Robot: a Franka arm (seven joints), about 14 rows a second.
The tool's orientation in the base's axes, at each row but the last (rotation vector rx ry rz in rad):
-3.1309 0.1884 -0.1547
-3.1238 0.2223 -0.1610
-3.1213 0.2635 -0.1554
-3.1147 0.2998 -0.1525
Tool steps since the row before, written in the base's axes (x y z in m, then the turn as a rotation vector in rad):
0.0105 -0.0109 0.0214 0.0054 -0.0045 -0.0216
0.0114 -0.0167 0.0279 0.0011 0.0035 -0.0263
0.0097 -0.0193 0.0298 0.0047 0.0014 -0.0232
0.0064 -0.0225 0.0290 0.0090 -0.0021 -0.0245
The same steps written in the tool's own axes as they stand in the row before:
0.0138 0.0094 -0.0202 0.0038 0.0040 0.0220
0.0164 0.0146 -0.0266 -0.0021 -0.0033 0.0263
0.0157 0.0170 -0.0286 0.0021 -0.0018 0.0235
0.0133 0.0203 -0.0282 0.0068 0.0008 0.0253

